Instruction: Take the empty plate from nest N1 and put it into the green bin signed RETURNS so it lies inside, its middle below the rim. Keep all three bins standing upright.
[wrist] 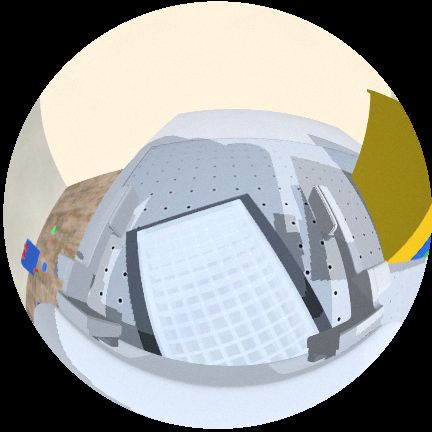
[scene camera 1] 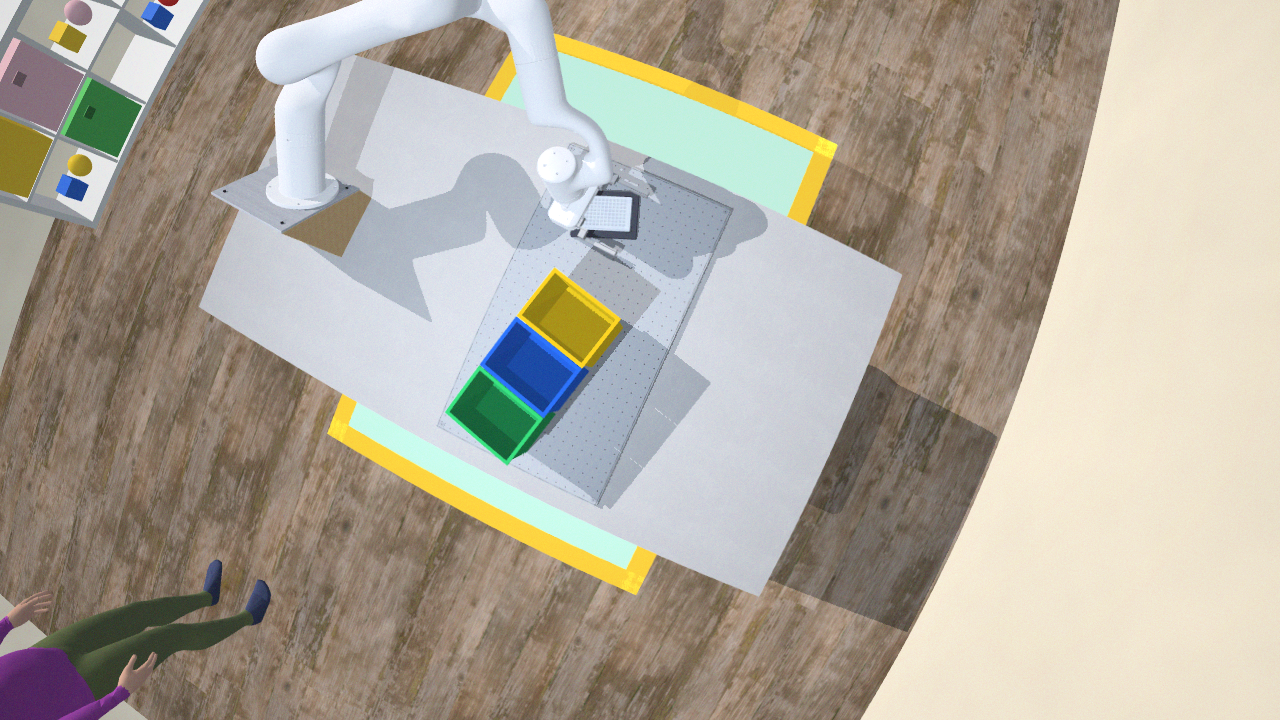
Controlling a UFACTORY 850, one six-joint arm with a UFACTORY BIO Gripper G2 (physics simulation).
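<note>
The clear, gridded plate (scene camera 1: 610,214) (wrist: 220,280) lies in a dark nest (scene camera 1: 634,215) (wrist: 133,270) on the perforated board. Its near end is cut off by the gripper body in the wrist view. My gripper (scene camera 1: 621,215) (wrist: 224,211) is open, with one finger on each side of the plate and nest and a gap on both sides. The exact finger height over the board cannot be told. The green bin (scene camera 1: 496,419) stands upright at the far end of the bin row, and its inside looks empty. Neither its sign nor a nest label is readable.
The blue bin (scene camera 1: 534,367) stands between the green bin and the yellow bin (scene camera 1: 571,317) (wrist: 395,175), all upright in a close row. The yellow bin is nearest the nest, on the right in the wrist view. A person lies or stands at the lower left, off the table.
</note>
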